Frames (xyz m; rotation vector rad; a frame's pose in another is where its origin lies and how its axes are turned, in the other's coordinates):
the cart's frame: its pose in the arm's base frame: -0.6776 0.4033 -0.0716 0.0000 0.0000 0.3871
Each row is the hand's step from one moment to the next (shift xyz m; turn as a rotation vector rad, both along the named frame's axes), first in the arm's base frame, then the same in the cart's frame.
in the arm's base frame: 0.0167 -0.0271 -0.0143 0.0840 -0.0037 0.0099
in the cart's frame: 0.0052 -0.0314 -0.0143 0.0764 -0.0351 0.0099
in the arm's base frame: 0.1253 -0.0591 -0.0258 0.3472 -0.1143 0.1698
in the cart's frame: 0.0937 -0.1020 -0.0258 0.2784 -0.2369 0.1698
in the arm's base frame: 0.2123 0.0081 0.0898 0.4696 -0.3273 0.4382
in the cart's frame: 0.1996 -0.0726 0.0898 0.3113 -0.4804 0.4382
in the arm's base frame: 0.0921 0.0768 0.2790 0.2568 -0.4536 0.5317
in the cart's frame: 0.1143 0.0363 0.2790 0.0666 -0.5170 0.5317
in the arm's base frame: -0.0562 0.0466 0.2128 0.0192 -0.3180 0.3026
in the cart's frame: -0.0344 0.0644 0.2128 -0.1023 -0.3017 0.3026
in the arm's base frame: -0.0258 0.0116 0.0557 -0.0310 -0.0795 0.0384
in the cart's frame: -0.0195 0.0205 0.0557 -0.0587 -0.0619 0.0384
